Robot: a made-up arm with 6 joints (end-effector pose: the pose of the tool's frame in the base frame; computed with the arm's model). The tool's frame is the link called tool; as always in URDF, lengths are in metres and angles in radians.
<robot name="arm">
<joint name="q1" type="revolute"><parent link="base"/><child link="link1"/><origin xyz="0.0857 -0.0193 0.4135" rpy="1.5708 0 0"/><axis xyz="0 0 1"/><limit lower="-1.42" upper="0.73"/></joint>
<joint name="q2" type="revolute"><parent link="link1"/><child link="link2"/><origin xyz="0.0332 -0.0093 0.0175" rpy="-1.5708 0 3.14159"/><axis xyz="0 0 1"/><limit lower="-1.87" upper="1.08"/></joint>
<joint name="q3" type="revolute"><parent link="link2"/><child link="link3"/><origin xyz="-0.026 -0.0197 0.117" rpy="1.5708 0 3.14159"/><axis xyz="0 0 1"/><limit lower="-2.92" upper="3.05"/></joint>
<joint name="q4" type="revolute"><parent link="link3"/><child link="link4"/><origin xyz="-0.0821 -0.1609 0.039" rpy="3.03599 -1.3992 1.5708"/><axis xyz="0 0 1"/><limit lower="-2.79" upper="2.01"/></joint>
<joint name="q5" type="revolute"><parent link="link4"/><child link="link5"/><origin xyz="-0.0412 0.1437 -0.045" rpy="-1.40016 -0.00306 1.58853"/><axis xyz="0 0 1"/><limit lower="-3.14" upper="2.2"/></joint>
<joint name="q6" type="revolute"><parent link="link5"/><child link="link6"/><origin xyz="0.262 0.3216 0.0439" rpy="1.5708 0 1.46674"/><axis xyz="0 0 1"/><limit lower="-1.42" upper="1.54"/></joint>
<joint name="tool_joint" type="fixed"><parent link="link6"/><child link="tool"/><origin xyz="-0.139 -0.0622 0.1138" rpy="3.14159 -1.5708 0"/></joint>
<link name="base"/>
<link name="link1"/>
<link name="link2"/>
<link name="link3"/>
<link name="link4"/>
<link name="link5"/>
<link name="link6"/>
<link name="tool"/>
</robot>
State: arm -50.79 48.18 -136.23 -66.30 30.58 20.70
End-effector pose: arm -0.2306 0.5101 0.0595 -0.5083 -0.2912 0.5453 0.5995
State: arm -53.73 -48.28 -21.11 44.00 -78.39 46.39
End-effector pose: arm 0.3686 0.0506 0.0419 0.3784 0.7820 -0.2423 0.4319
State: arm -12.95 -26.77 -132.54 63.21 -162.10 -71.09
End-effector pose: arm 0.3163 0.1251 0.1544 -0.1857 -0.1479 0.6555 0.7169
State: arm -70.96 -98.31 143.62 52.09 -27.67 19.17
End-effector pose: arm -0.2957 0.0329 -0.1626 -0.7491 0.5075 0.3863 0.1793
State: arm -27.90 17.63 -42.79 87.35 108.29 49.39
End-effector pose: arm -0.0444 0.3532 0.6268 -0.4412 -0.8068 -0.1726 0.3530
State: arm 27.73 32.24 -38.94 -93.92 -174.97 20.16
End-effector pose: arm 0.0419 -0.1747 0.1844 -0.3102 0.7148 -0.5422 0.3144
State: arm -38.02 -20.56 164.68 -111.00 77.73 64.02
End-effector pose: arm -0.1271 0.1034 -0.3463 -0.5119 -0.3439 0.7742 0.1424
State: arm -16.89 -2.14 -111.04 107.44 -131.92 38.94
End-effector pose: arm 0.2772 -0.1828 0.3371 0.8537 0.2009 0.3515 0.3276
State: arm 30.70 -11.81 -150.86 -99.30 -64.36 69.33
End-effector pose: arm 0.3484 0.5685 0.3704 -0.2011 -0.6908 -0.0160 0.6943
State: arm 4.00 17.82 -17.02 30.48 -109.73 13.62
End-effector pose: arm 0.3282 -0.1752 0.2081 0.4300 0.5716 -0.2552 0.6506
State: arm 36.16 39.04 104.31 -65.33 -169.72 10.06
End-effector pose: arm 0.0400 -0.1943 0.4425 0.3539 -0.7604 -0.4768 0.2633
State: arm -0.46 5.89 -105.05 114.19 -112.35 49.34
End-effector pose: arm 0.2677 -0.3776 0.3031 0.9150 0.0011 0.3470 0.2058
